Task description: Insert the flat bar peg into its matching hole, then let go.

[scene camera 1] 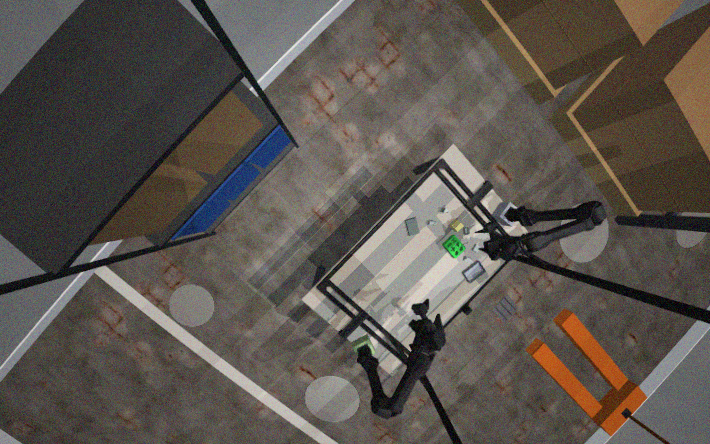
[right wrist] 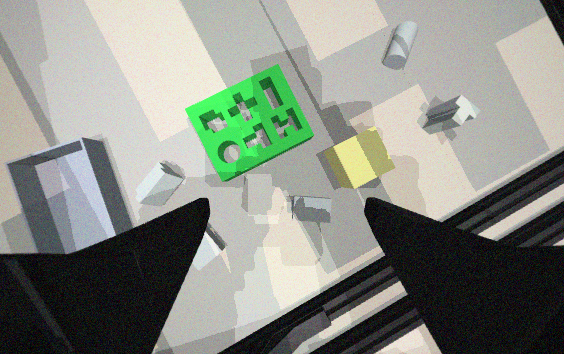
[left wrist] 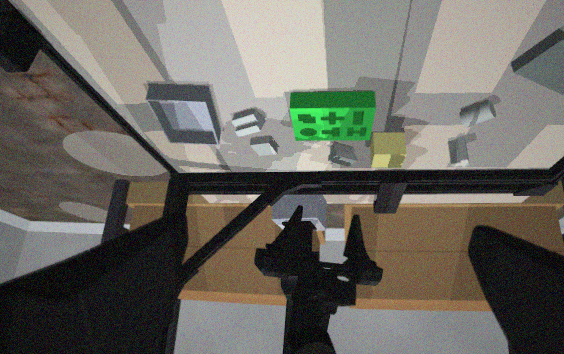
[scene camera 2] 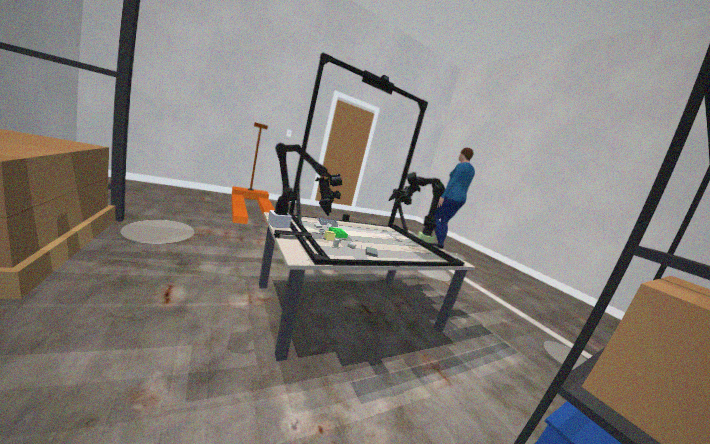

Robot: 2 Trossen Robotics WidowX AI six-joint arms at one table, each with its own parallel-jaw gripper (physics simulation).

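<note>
The green board (scene camera 1: 453,246) (scene camera 2: 338,232) (left wrist: 332,101) (right wrist: 207,147) lies on the table with a narrow bar slot (left wrist: 358,118) (right wrist: 270,93) at its upper right corner in the right wrist view. Several grey pegs lie loose around it. A plain pale block (left wrist: 265,146) (right wrist: 204,257), partly behind a finger in the right wrist view, looks bar-like, but I cannot tell surely which peg is the flat bar. My right gripper (scene camera 1: 480,239) (scene camera 2: 327,211) (left wrist: 329,210) (right wrist: 288,204) is open and empty, above the pegs. My left gripper (scene camera 1: 420,304) (scene camera 2: 393,194) is open and empty, away from the board.
A yellow block (scene camera 1: 457,225) (left wrist: 389,144) (right wrist: 356,162) lies beside the board. A grey open tray (scene camera 1: 474,264) (left wrist: 159,93) (right wrist: 114,200) and a flat slate block (scene camera 1: 412,226) (scene camera 2: 371,251) flank the pegs. A cylinder (left wrist: 475,114) (right wrist: 401,42) lies on its side. Black frame bars (scene camera 2: 382,260) border the table.
</note>
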